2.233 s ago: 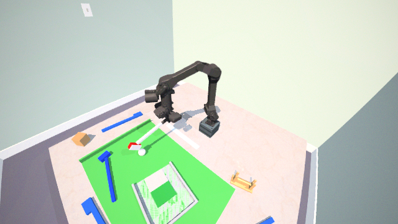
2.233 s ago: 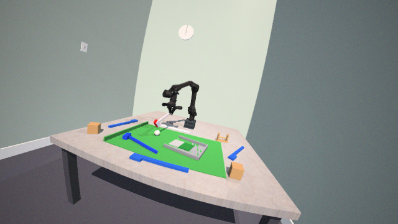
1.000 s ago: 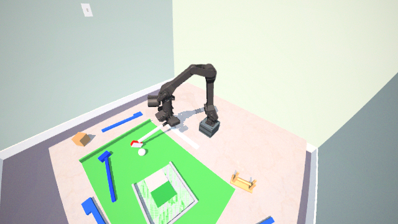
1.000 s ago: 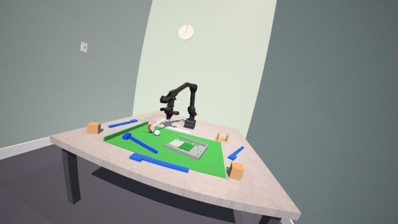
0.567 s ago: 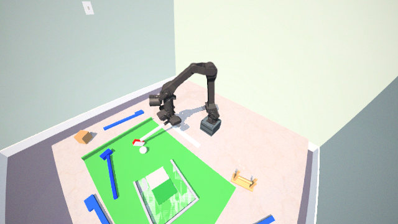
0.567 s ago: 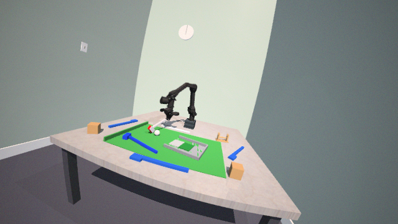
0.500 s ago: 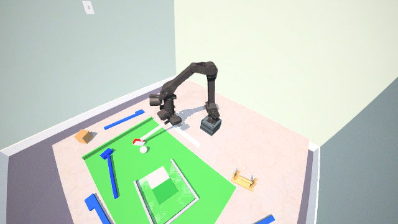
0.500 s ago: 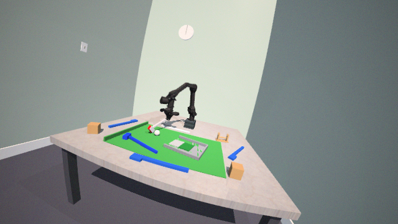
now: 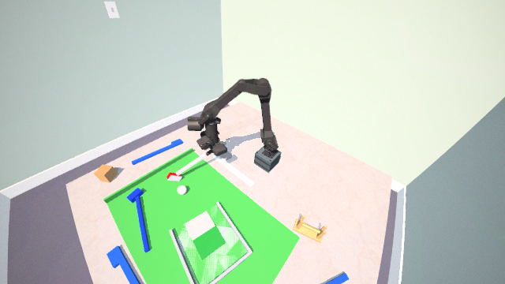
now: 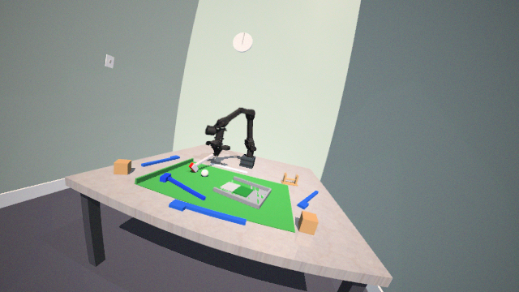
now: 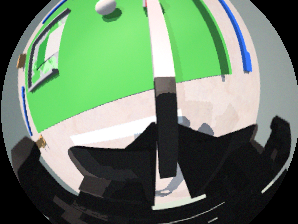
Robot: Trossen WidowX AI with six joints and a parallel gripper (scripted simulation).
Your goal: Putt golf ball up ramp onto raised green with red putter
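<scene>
Right now the white strip is 20 mm behind my gripper tip, 100 mm to the left of it and 70 mm below it. From my gripper tip the other things lie so: blue putter: 430 mm ahead, 20 mm to the right, 60 mm below; white golf ball: 230 mm ahead, 20 mm to the left, 50 mm below; wooden stand: 30 mm ahead, 570 mm to the left, 40 mm below.
</scene>
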